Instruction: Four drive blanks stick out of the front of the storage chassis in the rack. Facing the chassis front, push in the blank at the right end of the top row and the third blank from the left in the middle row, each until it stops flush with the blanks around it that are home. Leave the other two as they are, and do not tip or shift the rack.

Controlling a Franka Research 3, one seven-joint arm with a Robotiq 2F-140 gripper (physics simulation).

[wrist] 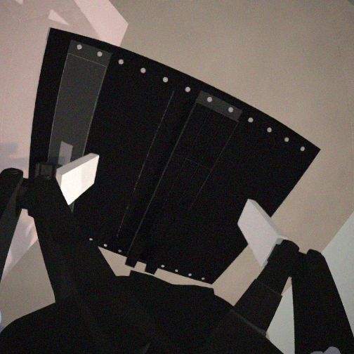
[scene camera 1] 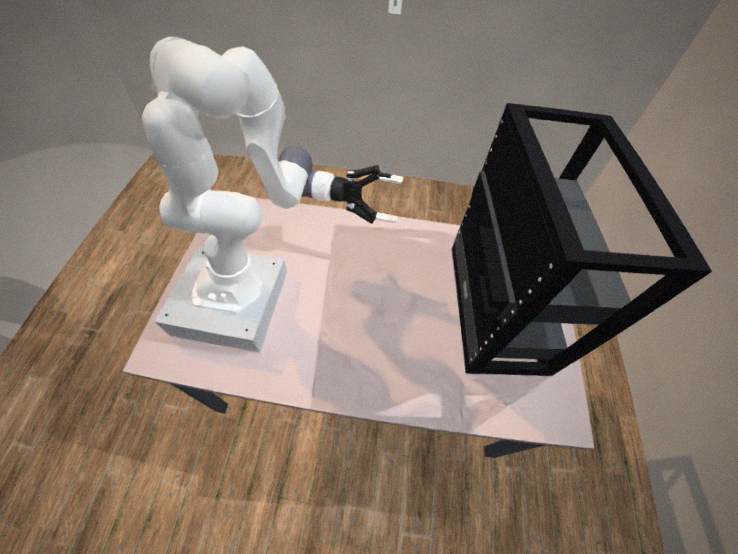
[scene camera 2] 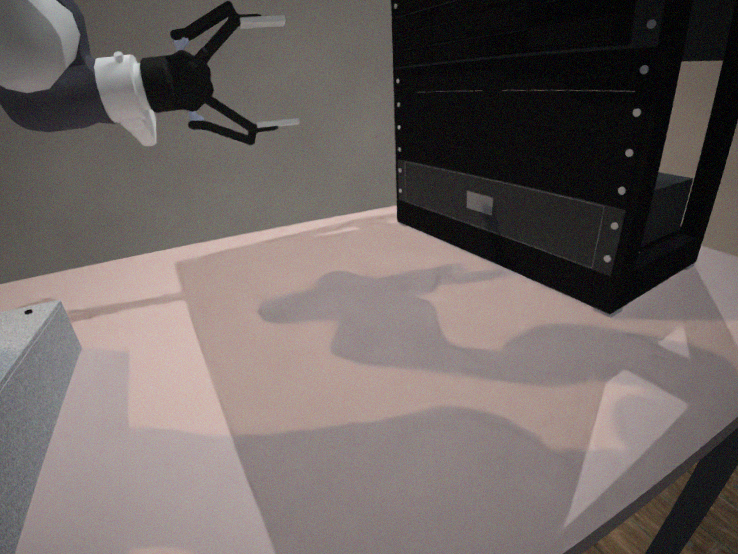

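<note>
The black rack (scene camera 1: 541,189) (scene camera 2: 506,257) (wrist: 40,107) stands upright on the table. The storage chassis (scene camera 1: 492,257) (scene camera 2: 643,36) (wrist: 204,145) is very dark. Thin lines divide its front in the wrist view, and dark blocks stand out from it in scene camera 1. Single drive blanks and how far each sticks out cannot be told. My gripper (scene camera 1: 388,198) (scene camera 2: 271,72) (wrist: 171,191) is open and empty, its pale fingertips spread wide. It hangs above the table in front of the rack, apart from it, pointing towards its front.
A grey panel (scene camera 2: 441,189) (wrist: 81,95) with a pale label sits low in the rack. A grey ledge (scene camera 1: 490,208) crosses the front above the dark blocks. The robot's base block (scene camera 1: 269,310) (scene camera 2: 35,387) stands at the table's other end. The pink table (scene camera 1: 250,378) (scene camera 2: 160,381) carries arm shadows.
</note>
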